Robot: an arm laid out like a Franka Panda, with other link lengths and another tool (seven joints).
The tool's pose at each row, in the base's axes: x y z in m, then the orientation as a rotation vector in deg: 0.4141, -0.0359, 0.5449, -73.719, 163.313, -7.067; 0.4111, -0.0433, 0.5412, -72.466, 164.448, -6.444; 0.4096, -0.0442, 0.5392, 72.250, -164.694, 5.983; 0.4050, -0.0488, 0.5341, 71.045, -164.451, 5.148; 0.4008, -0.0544, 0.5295, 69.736, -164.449, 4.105; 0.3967, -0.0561, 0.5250, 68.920, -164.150, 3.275; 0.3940, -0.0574, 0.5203, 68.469, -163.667, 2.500
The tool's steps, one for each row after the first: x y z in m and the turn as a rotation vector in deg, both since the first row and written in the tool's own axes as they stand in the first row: 0.0075, -0.0023, 0.0041, -0.591, 0.328, 1.007; 0.0091, -0.0017, 0.0060, -0.959, 0.426, 1.189; 0.0155, -0.0009, 0.0112, -1.739, 0.902, 1.806; 0.0223, -0.0011, 0.0160, -2.571, 1.156, 2.558; 0.0262, 0.0012, 0.0204, -3.304, 1.511, 2.946; 0.0289, 0.0028, 0.0251, -4.015, 1.890, 3.071
